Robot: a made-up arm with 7 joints. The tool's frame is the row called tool.
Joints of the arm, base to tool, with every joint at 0 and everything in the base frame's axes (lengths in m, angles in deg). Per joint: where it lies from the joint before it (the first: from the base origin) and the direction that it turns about. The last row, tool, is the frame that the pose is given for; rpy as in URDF.
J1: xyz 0.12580 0.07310 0.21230 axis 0 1 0
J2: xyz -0.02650 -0.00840 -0.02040 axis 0 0 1
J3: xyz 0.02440 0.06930 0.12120 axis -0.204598 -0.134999 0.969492
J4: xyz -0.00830 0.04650 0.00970 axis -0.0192 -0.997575 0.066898
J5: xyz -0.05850 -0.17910 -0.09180 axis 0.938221 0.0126 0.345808
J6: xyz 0.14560 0.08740 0.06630 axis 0 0 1
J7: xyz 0.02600 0.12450 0.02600 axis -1 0 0
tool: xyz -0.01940 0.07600 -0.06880 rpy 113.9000 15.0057 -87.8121
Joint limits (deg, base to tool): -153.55..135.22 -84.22..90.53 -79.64..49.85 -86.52..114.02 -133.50..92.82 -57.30..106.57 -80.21..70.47
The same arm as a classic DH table. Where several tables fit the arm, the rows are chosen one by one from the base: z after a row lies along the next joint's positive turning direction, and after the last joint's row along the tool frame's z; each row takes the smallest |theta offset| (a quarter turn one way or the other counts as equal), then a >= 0, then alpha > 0; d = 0 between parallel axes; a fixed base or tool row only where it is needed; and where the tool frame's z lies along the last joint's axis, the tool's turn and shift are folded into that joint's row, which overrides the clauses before.
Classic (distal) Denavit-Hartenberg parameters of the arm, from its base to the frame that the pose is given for. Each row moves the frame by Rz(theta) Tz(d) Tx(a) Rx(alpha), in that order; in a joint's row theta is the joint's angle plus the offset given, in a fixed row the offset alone. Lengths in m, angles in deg.
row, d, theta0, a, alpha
base (fixed), 0.2123, 0.00, 0.1258, -90.00
J1, 0.0647, 0.00, -0.0265, 90.00
J2, 0.3323, -56.58, -0.0444, 14.19
J3, -0.2241, 57.10, -0.0064, 78.26
J4, 0.1244, -81.59, 0.0781, -90.43
J5, 0.0688, -85.75, -0.0854, 69.77
J6, 0.0382, -0.77, -0.1245, 90.00
J7, -0.1938, -10.13, -0.0627, 23.42
tool (fixed), 0.2040, -5.32, 0.0000, 0.00
Joint limits (deg, base to tool): -153.55..135.22 -84.22..90.53 -79.64..49.85 -86.52..114.02 -133.50..92.82 -57.30..106.57 -80.21..70.47

